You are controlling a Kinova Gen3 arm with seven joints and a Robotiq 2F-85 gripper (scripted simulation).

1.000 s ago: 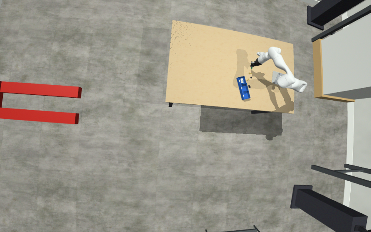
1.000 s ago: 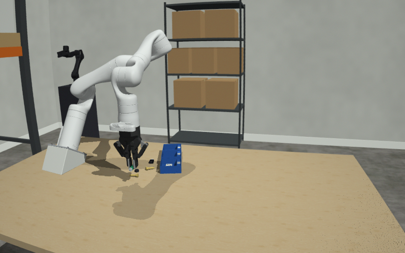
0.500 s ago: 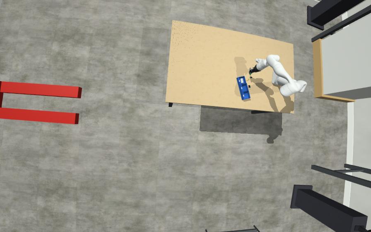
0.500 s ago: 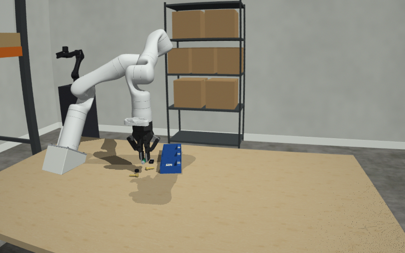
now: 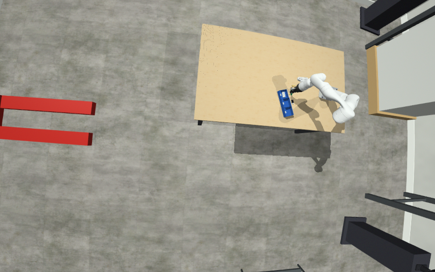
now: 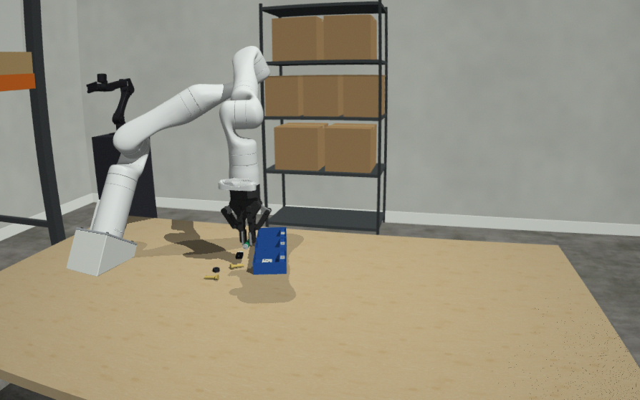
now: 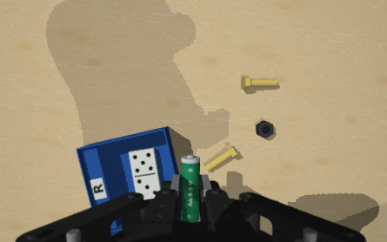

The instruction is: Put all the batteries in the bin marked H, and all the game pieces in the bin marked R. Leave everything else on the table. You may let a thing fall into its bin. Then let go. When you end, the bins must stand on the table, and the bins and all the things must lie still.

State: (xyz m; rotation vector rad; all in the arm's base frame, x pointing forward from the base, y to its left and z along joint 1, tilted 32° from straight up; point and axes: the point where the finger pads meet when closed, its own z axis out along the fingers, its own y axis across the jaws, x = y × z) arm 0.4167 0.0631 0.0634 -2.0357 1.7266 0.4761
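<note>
Right now the blue three-part bin is 2 cm ahead of my hand, 9 cm to the left of it and 6 cm below it. Also, from my hand: white domino (4 cm ahead, 1 cm to the left, 7 cm below); green battery (2 cm below); black nut (7 cm behind, 5 cm to the right, 8 cm below).
</note>
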